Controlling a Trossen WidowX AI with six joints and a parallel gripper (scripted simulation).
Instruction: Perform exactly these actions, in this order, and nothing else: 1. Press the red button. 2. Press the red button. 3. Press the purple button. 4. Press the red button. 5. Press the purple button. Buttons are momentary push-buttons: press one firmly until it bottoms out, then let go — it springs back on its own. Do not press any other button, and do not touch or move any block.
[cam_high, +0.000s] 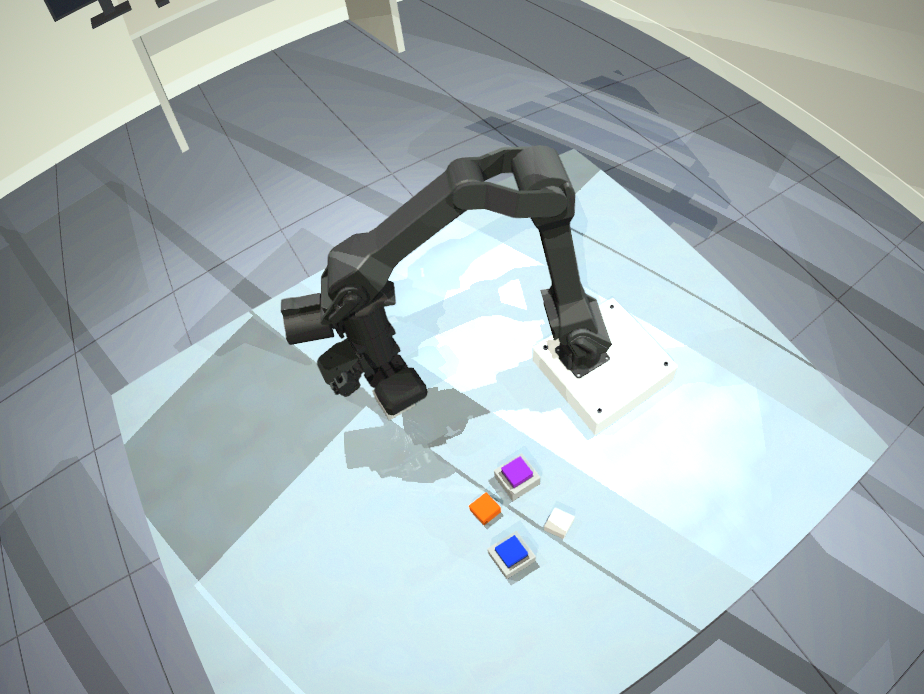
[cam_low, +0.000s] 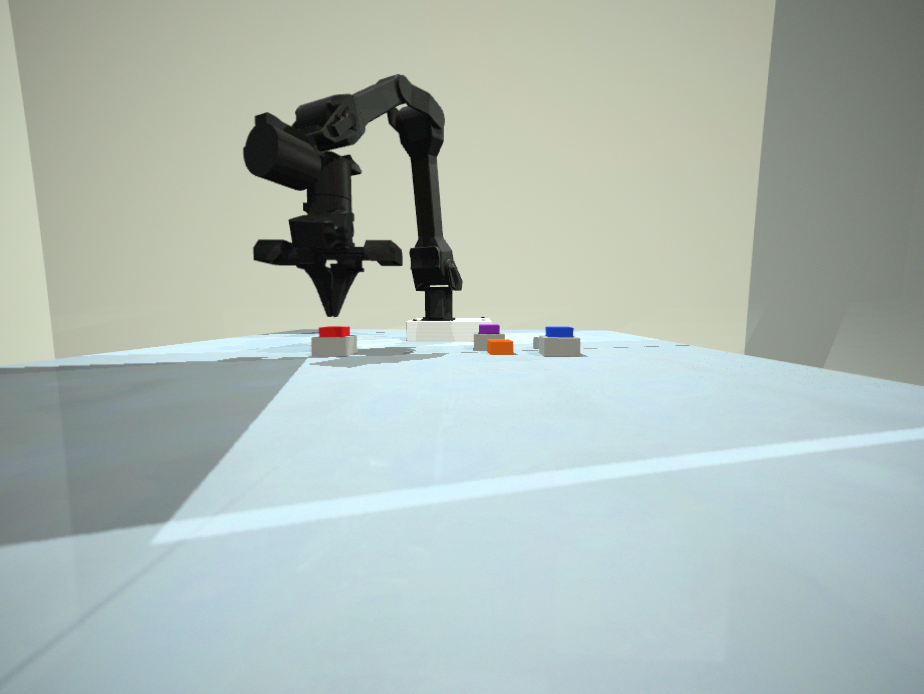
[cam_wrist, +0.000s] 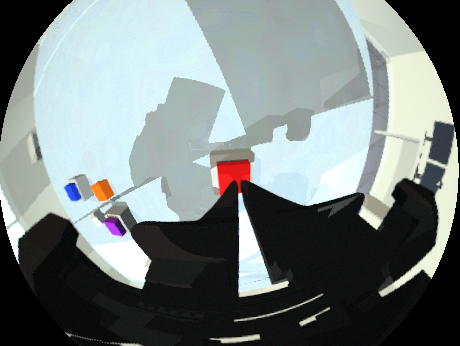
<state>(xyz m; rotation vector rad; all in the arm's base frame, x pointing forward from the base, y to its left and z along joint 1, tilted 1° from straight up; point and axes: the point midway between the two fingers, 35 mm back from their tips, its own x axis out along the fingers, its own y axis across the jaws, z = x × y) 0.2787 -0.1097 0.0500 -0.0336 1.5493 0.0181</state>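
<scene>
Now: gripper tip 20 mm above the red button. The rest, counted from my gripper tip: orange block 230 mm to the left, 40 mm below, 30 mm behind; blue button 310 mm to the left, 20 mm below, 20 mm behind; purple button 220 mm to the left, 90 mm behind, 20 mm below.
</scene>
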